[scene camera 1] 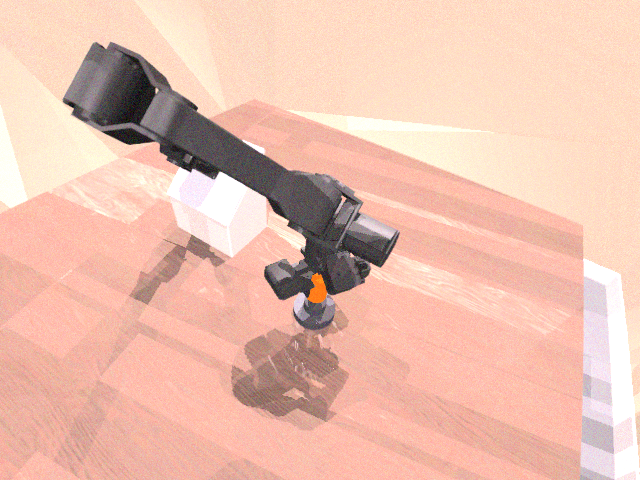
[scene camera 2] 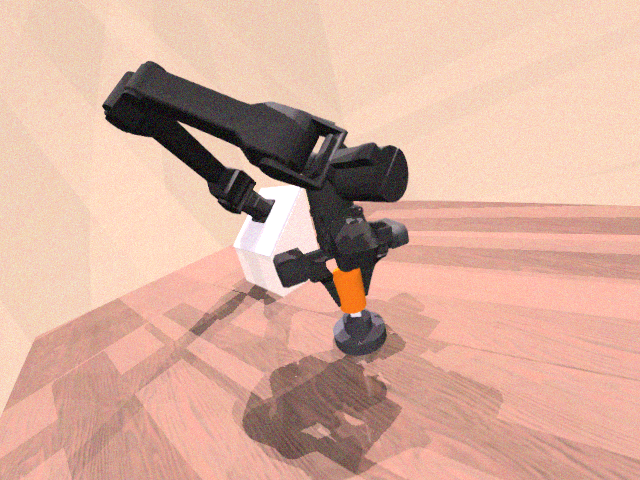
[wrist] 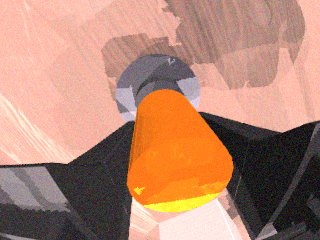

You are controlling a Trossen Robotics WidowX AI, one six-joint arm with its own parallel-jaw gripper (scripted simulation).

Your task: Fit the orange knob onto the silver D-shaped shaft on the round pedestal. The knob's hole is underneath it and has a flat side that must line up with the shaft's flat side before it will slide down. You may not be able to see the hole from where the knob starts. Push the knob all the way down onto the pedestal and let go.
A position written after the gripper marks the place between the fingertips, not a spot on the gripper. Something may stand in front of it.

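Observation:
Round pedestal (wrist: 148,74). Orange knob (scene camera 2: 349,285) and (wrist: 177,163). Gripper (scene camera 2: 352,300), (scene camera 1: 316,290) and (wrist: 166,122), holding the knob.

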